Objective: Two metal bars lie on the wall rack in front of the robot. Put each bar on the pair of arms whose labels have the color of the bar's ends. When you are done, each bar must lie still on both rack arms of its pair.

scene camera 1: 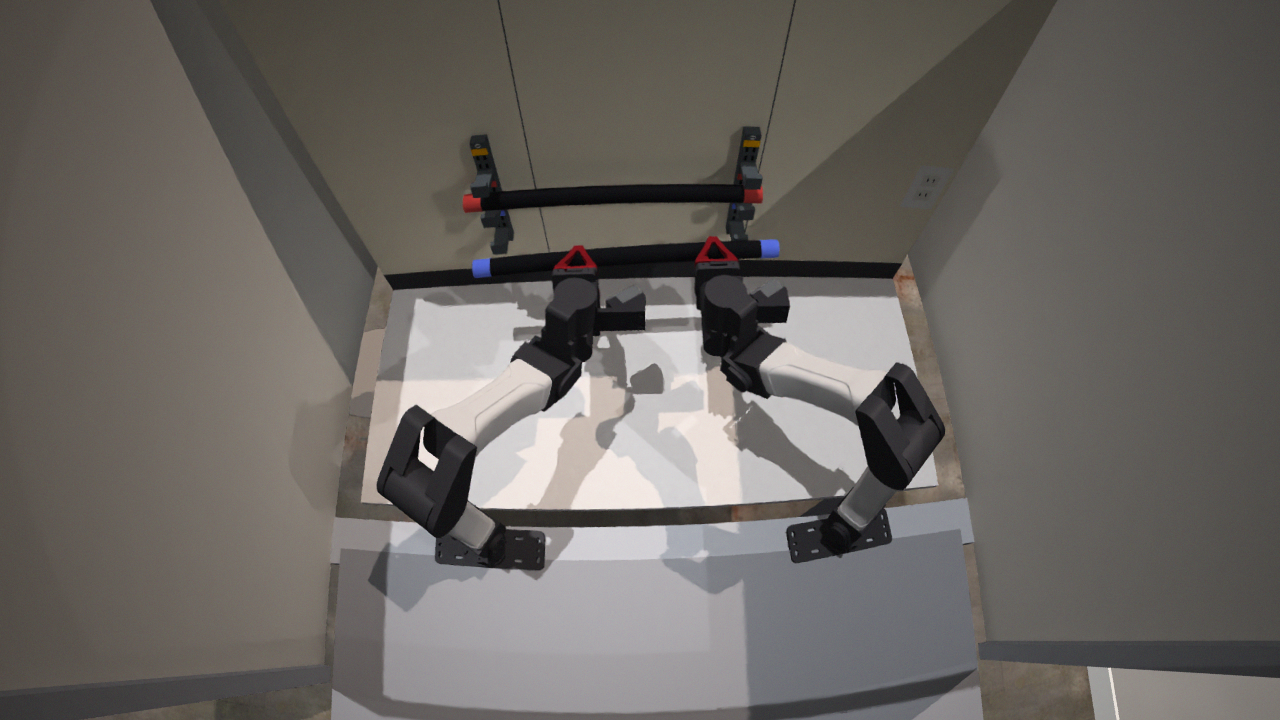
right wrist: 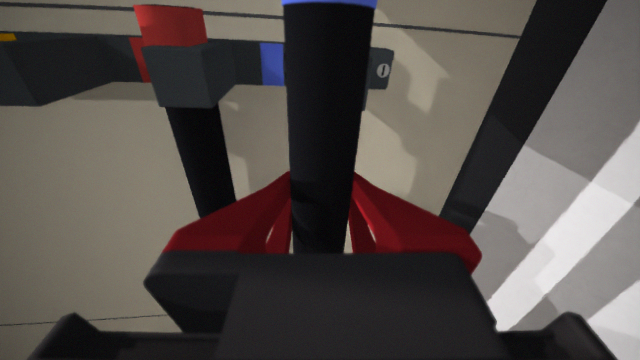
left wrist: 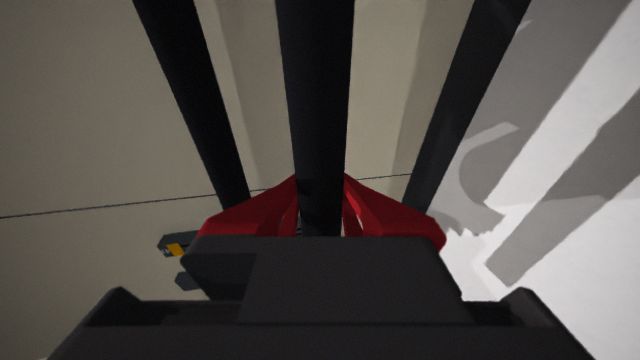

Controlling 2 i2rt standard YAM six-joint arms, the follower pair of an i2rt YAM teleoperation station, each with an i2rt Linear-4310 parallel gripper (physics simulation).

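Frame: origin at the left arm's base, x back, y left, z down, level; centimetres.
Seen in the pictures: left gripper, fingertip midpoint: point(scene camera 1: 579, 253) point(left wrist: 320, 180); right gripper, fingertip midpoint: point(scene camera 1: 712, 243) point(right wrist: 320, 180); left arm's base, link origin: point(scene camera 1: 489, 548); right arm's base, link origin: point(scene camera 1: 839, 535).
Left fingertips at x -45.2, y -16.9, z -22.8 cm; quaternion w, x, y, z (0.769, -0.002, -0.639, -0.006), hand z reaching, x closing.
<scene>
Offsets run from my left fingertips to a thing's top centre. "spot": to the spot under its first point.
The blue-ended bar {dx +1.0, dy -7.6, dz -2.5 cm} point(scene camera 1: 640, 257) point(left wrist: 317, 100) point(right wrist: 325, 100) is held in front of the wall rack, its right end a little higher in the scene picture. My left gripper point(scene camera 1: 575, 253) point(left wrist: 320, 180) is shut on it left of its middle. My right gripper point(scene camera 1: 715, 246) point(right wrist: 320, 180) is shut on it nearer its right end. The red-ended bar {dx -5.6, dy -5.5, dz -9.8 cm} point(scene camera 1: 617, 194) point(left wrist: 192, 100) point(right wrist: 200, 160) lies across the rack arms at the red labels. A blue label {spot: dx -7.5, dy -26.9, dz -3.3 cm} point(right wrist: 272, 64) shows beside the held bar in the right wrist view; the bar hides part of the rack there.
The left rack upright {spot: dx -6.7, dy +13.7, dz -19.6 cm} point(scene camera 1: 480, 145) and the right rack upright {spot: dx -7.5, dy -26.6, dz -19.8 cm} point(scene camera 1: 751, 136) carry orange labels on top. Lower rack arms point(scene camera 1: 499, 242) point(scene camera 1: 737, 230) stand below the red-ended bar. Side walls point(scene camera 1: 134, 358) point(scene camera 1: 1118, 358) flank the arms. A dark baseboard point(scene camera 1: 859, 269) runs along the wall's foot.
</scene>
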